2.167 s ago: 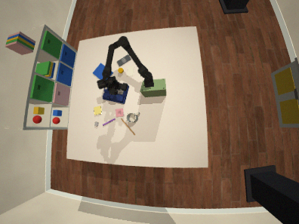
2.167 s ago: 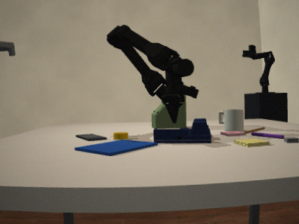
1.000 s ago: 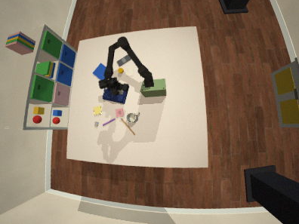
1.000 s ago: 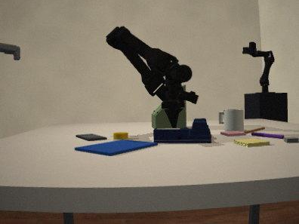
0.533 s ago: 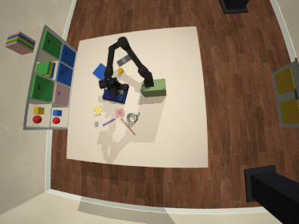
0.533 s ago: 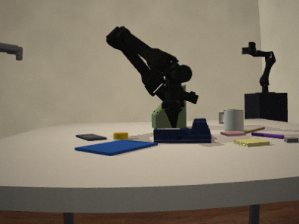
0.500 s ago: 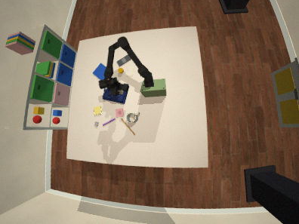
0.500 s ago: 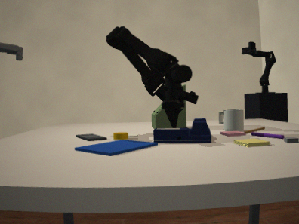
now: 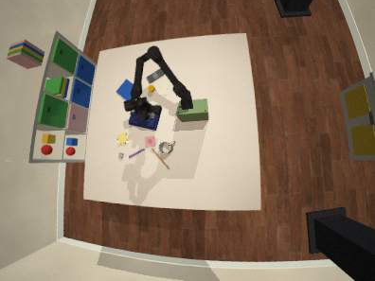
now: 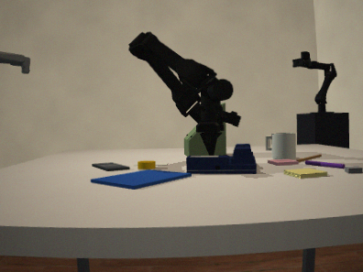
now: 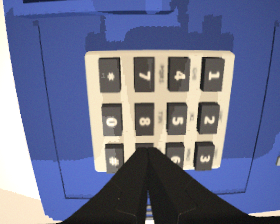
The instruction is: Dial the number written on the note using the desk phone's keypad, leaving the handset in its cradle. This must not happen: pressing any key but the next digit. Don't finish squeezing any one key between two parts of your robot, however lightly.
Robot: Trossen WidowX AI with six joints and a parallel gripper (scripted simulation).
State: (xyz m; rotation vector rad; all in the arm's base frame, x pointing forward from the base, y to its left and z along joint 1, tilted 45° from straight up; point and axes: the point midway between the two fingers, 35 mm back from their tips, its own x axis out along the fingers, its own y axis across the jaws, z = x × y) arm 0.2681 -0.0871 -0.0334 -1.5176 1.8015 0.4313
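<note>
Right now my hand is 30 mm above the 8 key and 20 mm to the right of it. The rest, counted from my hand: yellow tape: 190 mm to the right, 50 mm below, 10 mm ahead; dark blue desk phone: 60 mm ahead, 40 mm below, 20 mm to the left; handset: 70 mm to the left, 70 mm ahead, 20 mm below.
</note>
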